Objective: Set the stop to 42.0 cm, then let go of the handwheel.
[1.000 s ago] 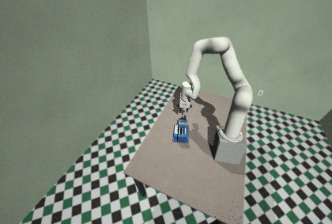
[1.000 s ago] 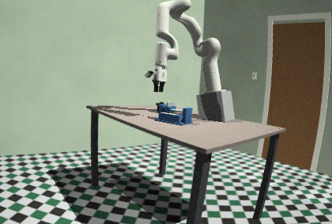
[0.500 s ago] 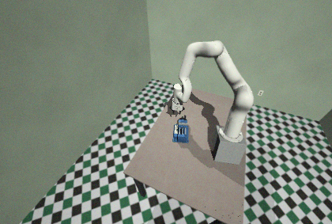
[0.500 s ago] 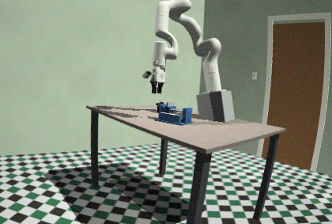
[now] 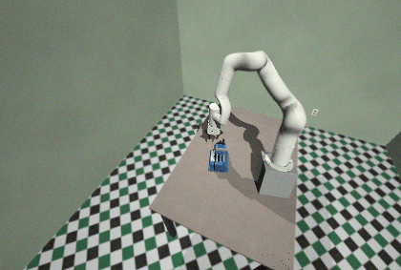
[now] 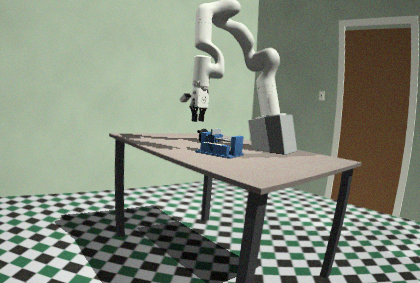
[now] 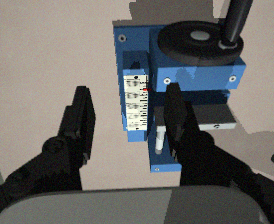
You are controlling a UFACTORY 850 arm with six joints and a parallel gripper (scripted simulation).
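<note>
Now: the stop block 70 mm behind my hand, 50 mm to the left of it and 80 mm below it.
</note>
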